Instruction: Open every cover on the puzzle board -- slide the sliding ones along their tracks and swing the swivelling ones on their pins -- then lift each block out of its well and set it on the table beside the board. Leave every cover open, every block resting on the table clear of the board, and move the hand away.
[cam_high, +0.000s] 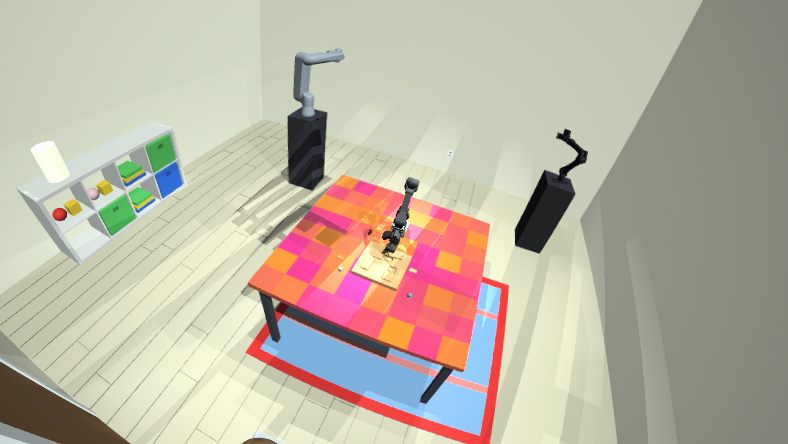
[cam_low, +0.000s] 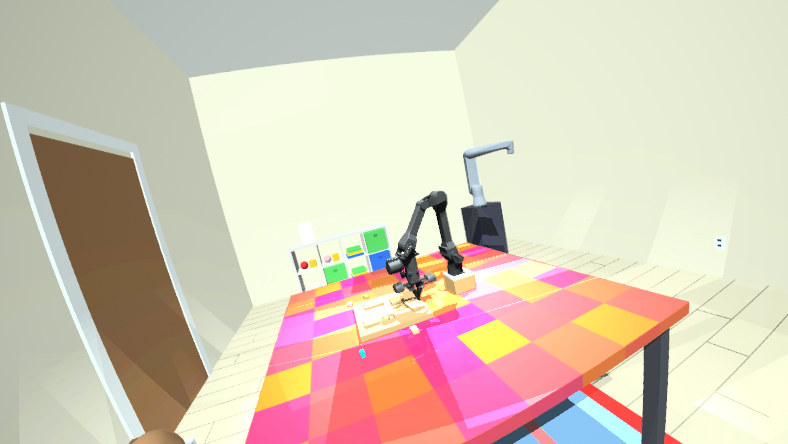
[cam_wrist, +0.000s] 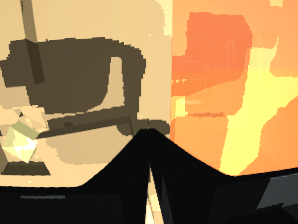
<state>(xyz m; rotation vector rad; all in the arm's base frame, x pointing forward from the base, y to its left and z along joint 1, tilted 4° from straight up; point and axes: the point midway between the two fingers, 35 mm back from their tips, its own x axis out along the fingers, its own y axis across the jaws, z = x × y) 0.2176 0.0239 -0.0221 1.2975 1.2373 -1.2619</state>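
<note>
Now: the tan wooden puzzle board 130 mm ahead of my gripper tip and 30 mm to the right of it. Also, from my gripper tip: cyan block 300 mm ahead, 200 mm to the left, 10 mm below.
</note>
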